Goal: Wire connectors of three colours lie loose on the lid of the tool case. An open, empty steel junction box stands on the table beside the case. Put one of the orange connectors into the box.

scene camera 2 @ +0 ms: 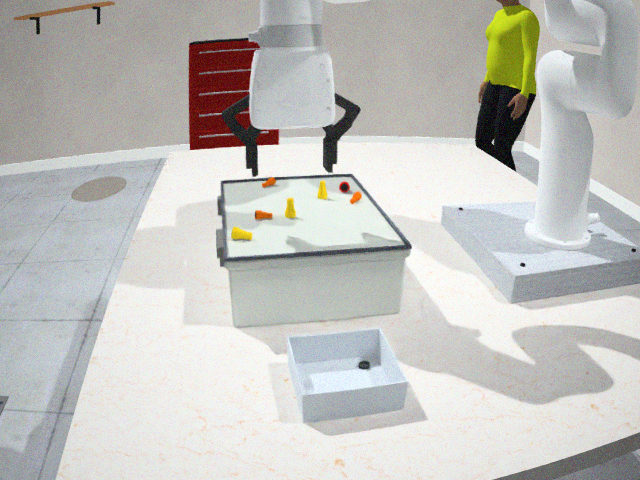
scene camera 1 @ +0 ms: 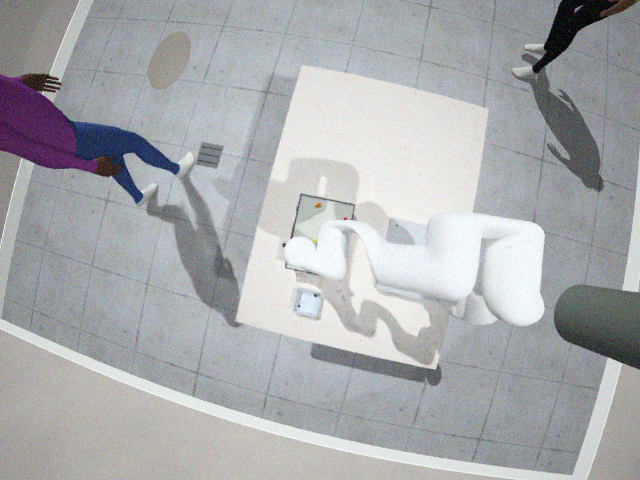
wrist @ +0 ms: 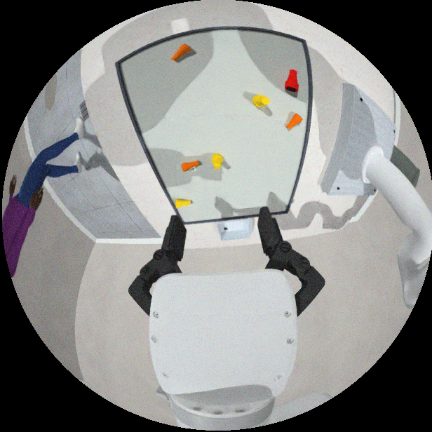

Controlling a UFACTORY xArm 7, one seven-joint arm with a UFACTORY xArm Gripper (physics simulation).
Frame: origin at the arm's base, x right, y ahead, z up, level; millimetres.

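Seen in the pictures: gripper, fingertip midpoint: [scene camera 2: 291,171]; arm's base, origin of the base link: [scene camera 2: 557,235].
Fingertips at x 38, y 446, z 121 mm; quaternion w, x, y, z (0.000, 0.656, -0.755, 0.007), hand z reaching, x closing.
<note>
Offsets run from my fingertips to a thing's top centre.
Three orange connectors lie on their sides on the pale lid [scene camera 1: 310,222] [scene camera 2: 320,235] [wrist: 245,185]: one @[dx +177, dy -9, dz -62 mm] [scene camera 1: 317,205] [scene camera 2: 268,182] [wrist: 181,52] at the far left, one @[dx +70, dy -113, dz -62 mm] [scene camera 2: 355,197] [wrist: 295,121] near the right edge, one @[dx +39, dy +28, dz -62 mm] [scene camera 2: 263,214] [wrist: 190,165] left of the middle. My gripper [scene camera 2: 291,171] [wrist: 219,218] is open and empty, fingers pointing down, above the case and clear of the connectors. The arm hides it in scene camera 1. The open steel box @[dx -221, dy +5, dz -128 mm] [scene camera 1: 308,314] [scene camera 2: 351,405] [wrist: 236,236] stands beside the case; a small black disc shows on its floor.
Two yellow connectors @[dx +98, dy -72, dz -49 mm] [scene camera 2: 322,190] [wrist: 260,101] @[dx +36, dy -8, dz -49 mm] [scene camera 2: 290,208] [wrist: 217,160] stand upright on the lid; another @[dx -20, dy +68, dz -59 mm] [scene camera 2: 241,234] [wrist: 183,203] lies at its left edge. A red connector @[dx +123, dy -116, dz -58 mm] [scene camera 2: 344,187] [wrist: 292,81] lies at the far right. The arm's base plate [scene camera 2: 485,242] is to the right.
</note>
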